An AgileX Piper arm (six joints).
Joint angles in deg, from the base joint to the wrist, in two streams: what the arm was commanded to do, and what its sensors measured. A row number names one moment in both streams.
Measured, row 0:
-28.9, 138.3, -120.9, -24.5, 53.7, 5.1
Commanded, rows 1 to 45:
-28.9, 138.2, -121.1, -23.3, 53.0, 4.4
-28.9, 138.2, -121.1, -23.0, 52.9, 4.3
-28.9, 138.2, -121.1, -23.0, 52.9, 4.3
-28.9, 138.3, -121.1, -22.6, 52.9, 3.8
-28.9, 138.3, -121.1, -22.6, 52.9, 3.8
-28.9, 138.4, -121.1, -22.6, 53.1, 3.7
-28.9, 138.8, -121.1, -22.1, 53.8, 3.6
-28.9, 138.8, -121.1, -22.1, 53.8, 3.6
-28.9, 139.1, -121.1, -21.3, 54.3, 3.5
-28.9, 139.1, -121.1, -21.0, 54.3, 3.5
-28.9, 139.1, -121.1, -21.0, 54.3, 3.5
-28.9, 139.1, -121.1, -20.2, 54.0, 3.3
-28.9, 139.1, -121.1, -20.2, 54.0, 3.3
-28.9, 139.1, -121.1, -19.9, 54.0, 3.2
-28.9, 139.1, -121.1, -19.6, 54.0, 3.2
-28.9, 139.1, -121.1, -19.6, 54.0, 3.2
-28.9, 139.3, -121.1, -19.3, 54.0, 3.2
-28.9, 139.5, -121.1, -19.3, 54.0, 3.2
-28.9, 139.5, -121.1, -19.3, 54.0, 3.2
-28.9, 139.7, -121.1, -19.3, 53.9, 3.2
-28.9, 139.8, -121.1, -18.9, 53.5, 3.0
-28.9, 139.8, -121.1, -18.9, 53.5, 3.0
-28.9, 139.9, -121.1, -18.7, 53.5, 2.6
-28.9, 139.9, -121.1, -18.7, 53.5, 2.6
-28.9, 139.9, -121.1, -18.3, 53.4, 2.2
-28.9, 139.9, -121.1, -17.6, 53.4, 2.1
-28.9, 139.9, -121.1, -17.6, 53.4, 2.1
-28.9, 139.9, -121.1, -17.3, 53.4, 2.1
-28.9, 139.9, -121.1, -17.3, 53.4, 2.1
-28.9, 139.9, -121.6, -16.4, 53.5, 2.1
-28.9, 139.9, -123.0, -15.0, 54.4, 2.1
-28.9, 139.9, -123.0, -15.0, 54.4, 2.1
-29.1, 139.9, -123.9, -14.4, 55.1, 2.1
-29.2, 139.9, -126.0, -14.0, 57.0, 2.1
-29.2, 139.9, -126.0, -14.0, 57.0, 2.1
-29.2, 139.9, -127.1, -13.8, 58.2, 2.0
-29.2, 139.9, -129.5, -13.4, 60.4, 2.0
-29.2, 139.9, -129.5, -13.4, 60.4, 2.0
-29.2, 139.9, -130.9, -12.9, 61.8, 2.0
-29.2, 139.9, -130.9, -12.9, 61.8, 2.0
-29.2, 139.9, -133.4, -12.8, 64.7, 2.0
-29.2, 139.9, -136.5, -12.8, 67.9, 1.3
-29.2, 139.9, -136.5, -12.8, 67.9, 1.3
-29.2, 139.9, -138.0, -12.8, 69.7, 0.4
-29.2, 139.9, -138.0, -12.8, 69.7, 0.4
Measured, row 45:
-28.9, 140.0, -134.5, -12.8, 64.9, 2.1
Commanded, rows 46 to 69:
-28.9, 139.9, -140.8, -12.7, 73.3, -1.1
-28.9, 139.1, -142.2, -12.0, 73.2, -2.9
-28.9, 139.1, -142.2, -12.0, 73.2, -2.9
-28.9, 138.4, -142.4, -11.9, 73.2, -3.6
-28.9, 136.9, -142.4, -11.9, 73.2, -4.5
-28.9, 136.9, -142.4, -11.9, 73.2, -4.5
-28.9, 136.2, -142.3, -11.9, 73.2, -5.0
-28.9, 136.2, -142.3, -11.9, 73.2, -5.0
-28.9, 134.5, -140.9, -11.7, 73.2, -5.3
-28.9, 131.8, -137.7, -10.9, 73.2, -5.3
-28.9, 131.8, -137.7, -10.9, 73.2, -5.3
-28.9, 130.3, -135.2, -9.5, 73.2, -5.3
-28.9, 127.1, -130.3, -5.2, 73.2, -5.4
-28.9, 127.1, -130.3, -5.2, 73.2, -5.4
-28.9, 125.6, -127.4, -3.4, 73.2, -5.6
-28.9, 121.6, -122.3, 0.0, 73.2, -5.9
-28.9, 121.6, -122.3, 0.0, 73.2, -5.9
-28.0, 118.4, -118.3, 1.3, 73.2, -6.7
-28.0, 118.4, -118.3, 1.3, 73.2, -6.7
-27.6, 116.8, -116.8, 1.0, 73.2, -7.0
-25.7, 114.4, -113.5, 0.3, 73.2, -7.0
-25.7, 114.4, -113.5, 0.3, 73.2, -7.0
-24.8, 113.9, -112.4, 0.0, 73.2, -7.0
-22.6, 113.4, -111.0, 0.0, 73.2, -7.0
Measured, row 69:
-25.0, 114.6, -113.4, 0.0, 70.0, -6.4
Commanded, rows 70 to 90:
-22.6, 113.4, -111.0, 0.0, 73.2, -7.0
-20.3, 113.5, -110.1, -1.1, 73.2, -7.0
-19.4, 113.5, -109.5, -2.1, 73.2, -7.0
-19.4, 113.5, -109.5, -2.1, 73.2, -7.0
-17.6, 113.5, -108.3, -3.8, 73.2, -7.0
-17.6, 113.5, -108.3, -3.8, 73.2, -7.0
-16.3, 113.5, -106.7, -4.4, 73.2, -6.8
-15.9, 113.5, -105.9, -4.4, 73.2, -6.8
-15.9, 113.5, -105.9, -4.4, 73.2, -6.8
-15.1, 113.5, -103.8, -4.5, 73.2, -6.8
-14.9, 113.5, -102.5, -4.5, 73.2, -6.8
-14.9, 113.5, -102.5, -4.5, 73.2, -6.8
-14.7, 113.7, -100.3, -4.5, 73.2, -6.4
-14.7, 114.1, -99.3, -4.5, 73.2, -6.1
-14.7, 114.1, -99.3, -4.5, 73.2, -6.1
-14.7, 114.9, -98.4, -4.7, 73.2, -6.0
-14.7, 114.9, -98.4, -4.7, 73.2, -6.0
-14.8, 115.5, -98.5, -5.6, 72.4, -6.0
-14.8, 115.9, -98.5, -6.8, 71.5, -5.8
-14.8, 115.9, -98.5, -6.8, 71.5, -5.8
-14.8, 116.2, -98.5, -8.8, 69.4, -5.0
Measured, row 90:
-14.7, 115.8, -98.8, -5.9, 70.0, -5.8
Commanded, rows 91 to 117:
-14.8, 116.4, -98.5, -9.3, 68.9, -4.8
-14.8, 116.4, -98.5, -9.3, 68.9, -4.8
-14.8, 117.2, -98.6, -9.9, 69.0, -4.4
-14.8, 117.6, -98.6, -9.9, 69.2, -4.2
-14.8, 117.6, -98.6, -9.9, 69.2, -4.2
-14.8, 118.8, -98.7, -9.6, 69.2, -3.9
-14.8, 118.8, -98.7, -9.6, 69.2, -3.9
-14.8, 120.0, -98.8, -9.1, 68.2, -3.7
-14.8, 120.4, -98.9, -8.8, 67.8, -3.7
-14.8, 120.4, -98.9, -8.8, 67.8, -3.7
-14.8, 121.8, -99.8, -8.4, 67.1, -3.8
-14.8, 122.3, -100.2, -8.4, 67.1, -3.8
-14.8, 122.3, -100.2, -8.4, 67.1, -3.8
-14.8, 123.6, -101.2, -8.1, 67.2, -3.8
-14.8, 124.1, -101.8, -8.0, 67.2, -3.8
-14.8, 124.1, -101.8, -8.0, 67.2, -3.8
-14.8, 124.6, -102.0, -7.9, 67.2, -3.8
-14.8, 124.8, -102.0, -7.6, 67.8, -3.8
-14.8, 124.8, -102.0, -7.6, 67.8, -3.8
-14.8, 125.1, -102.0, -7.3, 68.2, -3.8
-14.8, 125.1, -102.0, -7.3, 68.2, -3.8
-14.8, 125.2, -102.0, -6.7, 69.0, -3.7
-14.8, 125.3, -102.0, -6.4, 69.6, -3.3
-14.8, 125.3, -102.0, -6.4, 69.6, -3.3
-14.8, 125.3, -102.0, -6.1, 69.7, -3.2
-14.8, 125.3, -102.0, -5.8, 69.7, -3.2
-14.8, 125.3, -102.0, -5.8, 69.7, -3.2
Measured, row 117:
-14.7, 125.2, -101.8, -6.4, 68.9, -3.5
